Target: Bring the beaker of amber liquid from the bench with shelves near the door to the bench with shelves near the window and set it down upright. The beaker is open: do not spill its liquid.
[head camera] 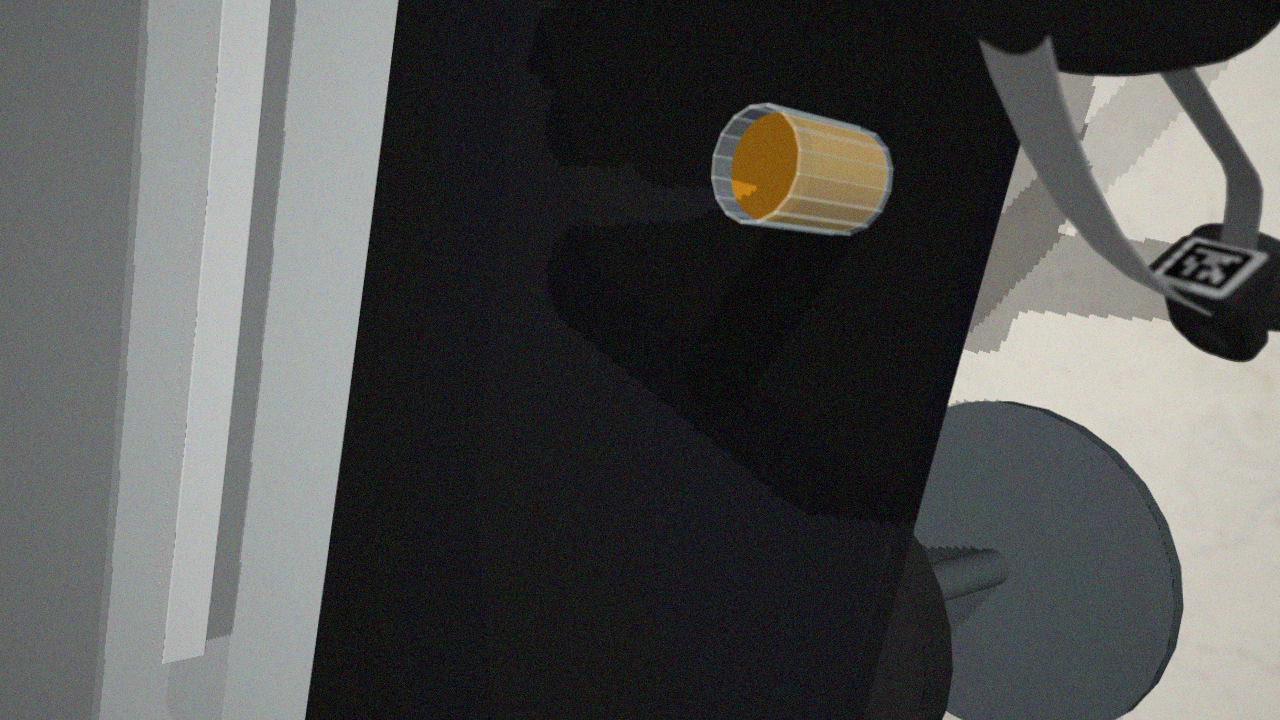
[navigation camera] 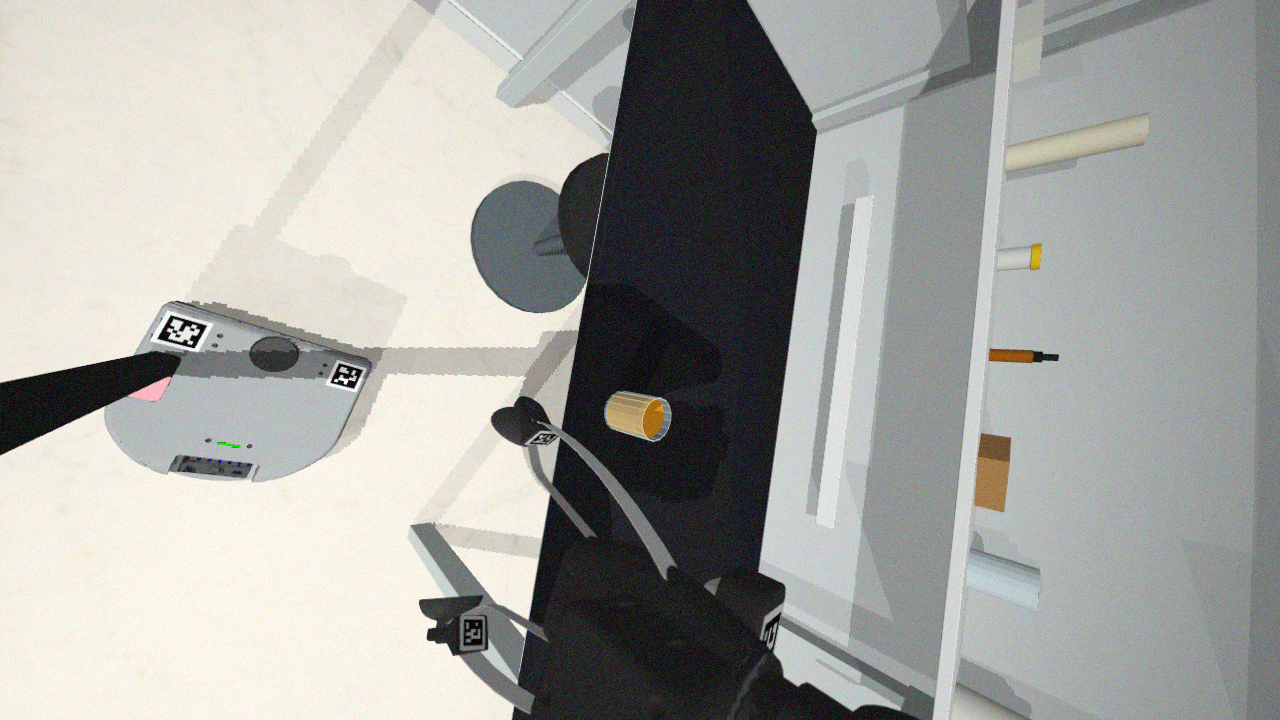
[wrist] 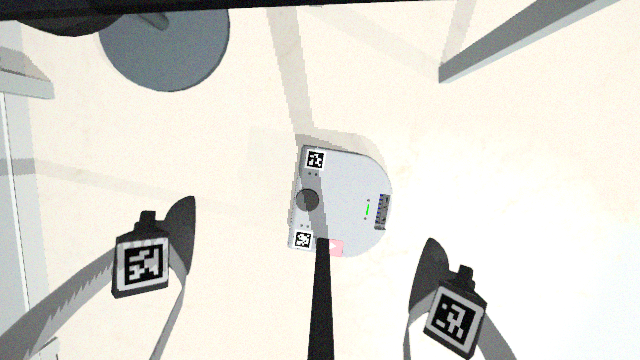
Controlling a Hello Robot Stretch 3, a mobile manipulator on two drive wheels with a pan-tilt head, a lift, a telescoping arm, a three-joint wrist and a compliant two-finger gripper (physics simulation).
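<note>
The open glass beaker of amber liquid (head camera: 832,174) (navigation camera: 631,414) stands upright on the black top of a bench with shelves (head camera: 501,582) (navigation camera: 698,179), near its floor-side edge. Neither door nor window shows now. My gripper (navigation camera: 484,519) (wrist: 307,243) is open, with its fingers wide apart and nothing between them. In the navigation view its fingertips hang over the floor side of the bench edge, the nearer one a short way from the beaker. In the head view one fingertip shows at the right. The beaker does not show in the wrist view.
A round stool (head camera: 1074,555) (navigation camera: 514,250) (wrist: 175,60) stands partly under the bench edge. A grey bench leg (navigation camera: 456,564) (wrist: 500,47) reaches out over the floor. The shelf holds a white bottle with a yellow cap (navigation camera: 1015,257), a brown box (navigation camera: 993,474) and several other things. My base (navigation camera: 241,407) (wrist: 347,200) stands on the floor.
</note>
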